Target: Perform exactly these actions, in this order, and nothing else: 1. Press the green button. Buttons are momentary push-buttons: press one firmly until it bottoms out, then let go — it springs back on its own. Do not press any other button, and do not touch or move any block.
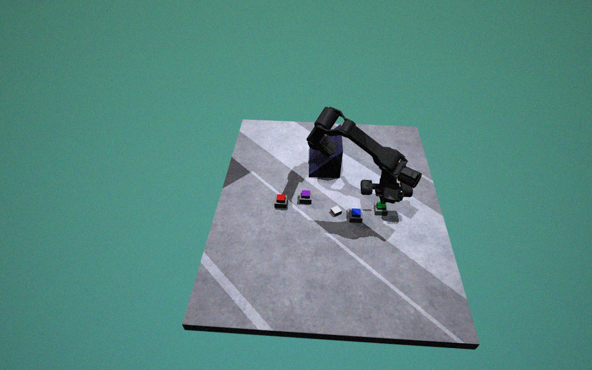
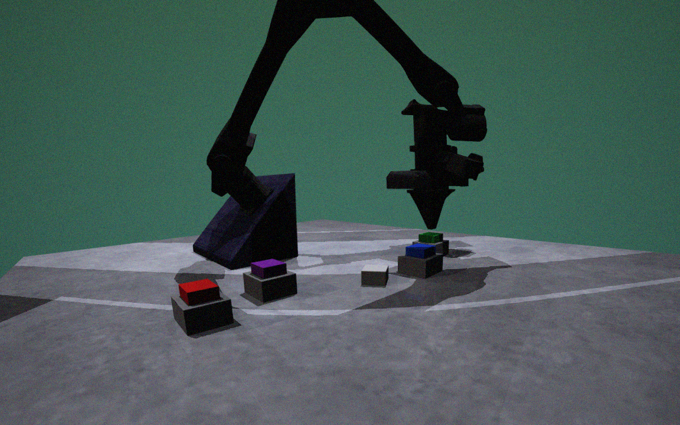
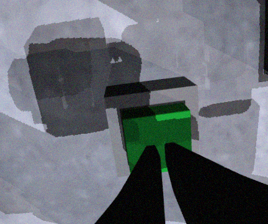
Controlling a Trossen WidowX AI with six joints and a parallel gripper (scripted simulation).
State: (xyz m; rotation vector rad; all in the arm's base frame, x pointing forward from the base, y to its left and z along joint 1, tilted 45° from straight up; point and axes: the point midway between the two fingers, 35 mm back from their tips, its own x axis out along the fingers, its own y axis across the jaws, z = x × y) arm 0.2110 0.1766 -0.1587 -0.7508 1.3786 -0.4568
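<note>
Now: the blue button 6 cm ahead of my gripper tip, 10 cm to the right of it and 2 cm below it. Round my gripper tip: white block (4 cm ahead, 17 cm to the right, 4 cm below); purple button (30 cm to the right, 2 cm below); green button (2 cm below).
</note>
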